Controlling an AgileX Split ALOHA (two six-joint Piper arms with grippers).
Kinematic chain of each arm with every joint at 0, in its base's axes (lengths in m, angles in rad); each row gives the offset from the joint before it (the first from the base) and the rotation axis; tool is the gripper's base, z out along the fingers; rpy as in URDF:
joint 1: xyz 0 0 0.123 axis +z
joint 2: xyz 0 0 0 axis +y
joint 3: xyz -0.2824 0 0.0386 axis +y
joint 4: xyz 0.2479 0 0.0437 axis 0.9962 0 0.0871
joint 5: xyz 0 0 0 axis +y
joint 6: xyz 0.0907 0 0.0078 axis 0.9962 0 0.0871
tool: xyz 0 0 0 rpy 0 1.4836 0
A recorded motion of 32 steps. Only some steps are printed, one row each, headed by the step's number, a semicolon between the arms.
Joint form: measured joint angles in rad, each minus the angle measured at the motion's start. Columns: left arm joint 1, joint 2, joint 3, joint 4, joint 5, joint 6; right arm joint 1, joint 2, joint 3, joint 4, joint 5, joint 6.
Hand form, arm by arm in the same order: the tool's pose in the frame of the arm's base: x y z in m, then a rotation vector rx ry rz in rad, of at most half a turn. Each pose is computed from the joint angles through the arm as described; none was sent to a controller.
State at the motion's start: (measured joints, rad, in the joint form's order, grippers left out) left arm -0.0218 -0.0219 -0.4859 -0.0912 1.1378 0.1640; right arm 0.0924 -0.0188 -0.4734 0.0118 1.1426 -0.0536
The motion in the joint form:
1: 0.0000 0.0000 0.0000 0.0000 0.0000 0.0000; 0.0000 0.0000 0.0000 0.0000 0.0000 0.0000
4: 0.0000 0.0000 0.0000 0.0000 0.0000 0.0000; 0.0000 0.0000 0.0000 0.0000 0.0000 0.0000
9: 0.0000 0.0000 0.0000 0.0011 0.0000 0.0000; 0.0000 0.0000 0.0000 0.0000 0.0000 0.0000
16: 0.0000 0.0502 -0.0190 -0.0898 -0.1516 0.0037; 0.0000 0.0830 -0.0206 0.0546 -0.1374 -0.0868
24: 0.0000 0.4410 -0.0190 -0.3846 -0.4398 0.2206; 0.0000 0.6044 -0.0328 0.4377 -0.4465 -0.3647
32: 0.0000 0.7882 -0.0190 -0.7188 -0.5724 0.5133; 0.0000 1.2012 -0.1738 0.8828 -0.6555 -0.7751
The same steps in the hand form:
1: -0.0103 -0.0073 0.2673 0.2046 2.1001 -0.0253; -0.0084 0.0002 0.2632 -0.1567 2.1284 0.0372
4: -0.0103 -0.0073 0.2673 0.2046 2.1001 -0.0253; -0.0084 0.0002 0.2632 -0.1567 2.1284 0.0372
9: -0.0103 -0.0072 0.2673 0.2045 2.1002 -0.0240; -0.0084 0.0002 0.2632 -0.1567 2.1284 0.0372
16: 0.0011 -0.0137 0.2857 0.1854 1.9739 -0.1202; 0.0076 0.0058 0.2800 -0.2370 2.0438 0.0500
24: 0.0780 -0.0286 0.2986 0.2179 2.0186 -0.3125; 0.1040 0.0351 0.2830 -0.3275 2.1735 0.3274
32: 0.1431 -0.0385 0.2783 0.2023 2.1325 -0.4698; 0.2211 0.0540 0.2512 -0.2869 2.3047 0.4849

